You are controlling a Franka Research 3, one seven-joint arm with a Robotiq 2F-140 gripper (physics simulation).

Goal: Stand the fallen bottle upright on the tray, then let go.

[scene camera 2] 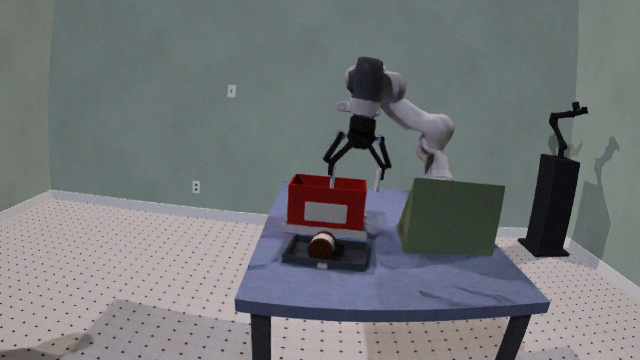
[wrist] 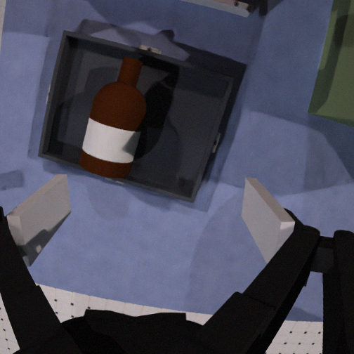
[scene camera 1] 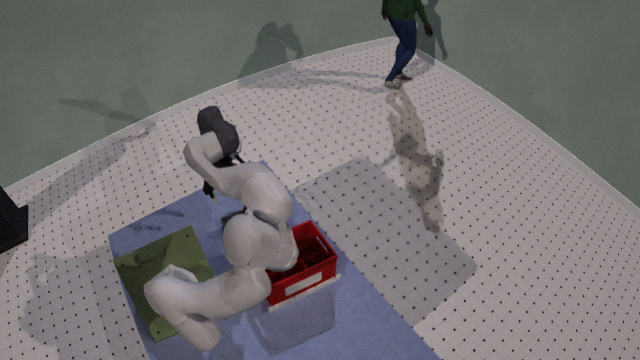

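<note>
The brown bottle [scene camera 2: 321,246] [wrist: 112,140] with a white label lies on its side in the dark grey tray [scene camera 1: 231,217] [scene camera 2: 352,250] [wrist: 192,120]. Its neck points toward the red crate, and its base is near the opposite tray wall. My gripper [scene camera 2: 355,187] [wrist: 155,195] is open and empty, above the table. In the wrist view, the bottle and tray are ahead of the fingertips, with the bottle left of the middle. In scene camera 1 the arm hides most of the tray and bottle and part of the gripper.
A red divided crate [scene camera 1: 327,265] [scene camera 2: 325,190] stands right behind the tray in scene camera 2. A green block [scene camera 1: 182,250] [scene camera 2: 452,215] [wrist: 332,95] stands to the tray's right on the blue table [scene camera 2: 400,295]. A person [scene camera 1: 402,40] is on the floor away from the table.
</note>
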